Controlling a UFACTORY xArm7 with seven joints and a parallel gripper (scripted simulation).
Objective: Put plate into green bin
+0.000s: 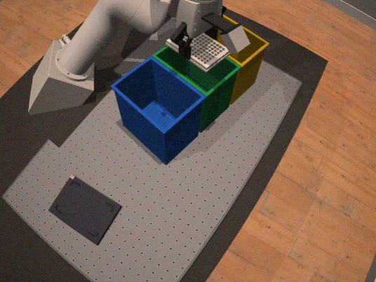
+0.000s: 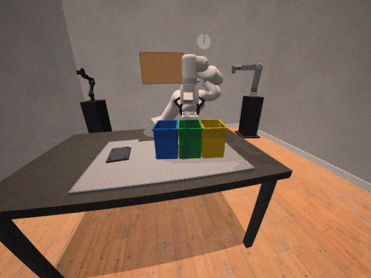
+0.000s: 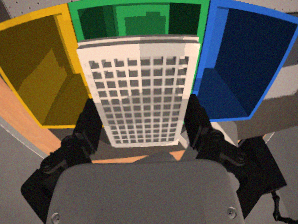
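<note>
Right now the green bin is 15 cm below my hand. From my hand the other things lie so: blue bin 15 cm below, 13 cm to the right; yellow bin 15 cm below, 13 cm to the left; white 96-well plate 1 cm below.
</note>
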